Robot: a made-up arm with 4 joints. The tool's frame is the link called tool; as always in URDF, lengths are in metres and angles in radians.
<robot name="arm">
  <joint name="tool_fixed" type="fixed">
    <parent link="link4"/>
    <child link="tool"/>
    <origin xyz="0.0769 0.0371 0.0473" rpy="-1.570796 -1.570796 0"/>
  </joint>
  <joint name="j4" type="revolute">
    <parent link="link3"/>
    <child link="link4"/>
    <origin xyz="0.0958 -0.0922 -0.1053"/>
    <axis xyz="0 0 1"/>
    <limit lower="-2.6" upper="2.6"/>
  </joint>
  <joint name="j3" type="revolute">
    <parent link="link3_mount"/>
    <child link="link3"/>
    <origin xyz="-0.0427 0.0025 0.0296" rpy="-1.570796 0 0"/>
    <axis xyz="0 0 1"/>
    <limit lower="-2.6" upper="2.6"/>
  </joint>
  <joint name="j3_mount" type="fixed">
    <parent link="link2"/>
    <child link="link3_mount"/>
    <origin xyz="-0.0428 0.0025 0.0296"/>
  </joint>
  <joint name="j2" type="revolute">
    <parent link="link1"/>
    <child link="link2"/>
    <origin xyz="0.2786 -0.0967 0.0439" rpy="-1.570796 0 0"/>
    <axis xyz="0 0 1"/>
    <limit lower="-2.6" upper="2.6"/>
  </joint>
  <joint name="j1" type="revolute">
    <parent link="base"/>
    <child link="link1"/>
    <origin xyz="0 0 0.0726" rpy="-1.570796 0 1.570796"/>
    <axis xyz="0 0 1"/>
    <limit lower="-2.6" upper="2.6"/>
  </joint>
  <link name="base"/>
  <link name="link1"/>
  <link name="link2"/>
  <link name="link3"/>
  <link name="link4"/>
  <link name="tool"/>
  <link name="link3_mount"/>
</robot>
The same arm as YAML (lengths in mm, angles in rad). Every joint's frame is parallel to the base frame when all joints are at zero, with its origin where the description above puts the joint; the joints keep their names.
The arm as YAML. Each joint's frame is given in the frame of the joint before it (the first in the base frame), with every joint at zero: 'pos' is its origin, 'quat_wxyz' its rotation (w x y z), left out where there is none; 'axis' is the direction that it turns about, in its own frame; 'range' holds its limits. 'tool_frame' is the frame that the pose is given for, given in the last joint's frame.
length_unit: mm
angle_unit: rad
joints:
  - joint: j1
    pos: [0.0, 0.0, 72.6]
    axis: [-1.0, 0.0, 0.0]
    range: [-2.6, 2.6]
  - joint: j2
    pos: [-43.9, 278.6, 96.7]
    axis: [0.0, 0.0, -1.0]
    range: [-2.6, 2.6]
  - joint: j3
    pos: [5.0, -85.5, -59.2]
    axis: [1.0, 0.0, 0.0]
    range: [-2.6, 2.6]
  - joint: j4
    pos: [-105.3, 95.8, -92.2]
    axis: [1.0, 0.0, 0.0]
    range: [-2.6, 2.6]
tool_frame:
  pos: [47.3, 76.9, 37.1]
  quat_wxyz: [1.0, 0.0, 0.0, 0.0]

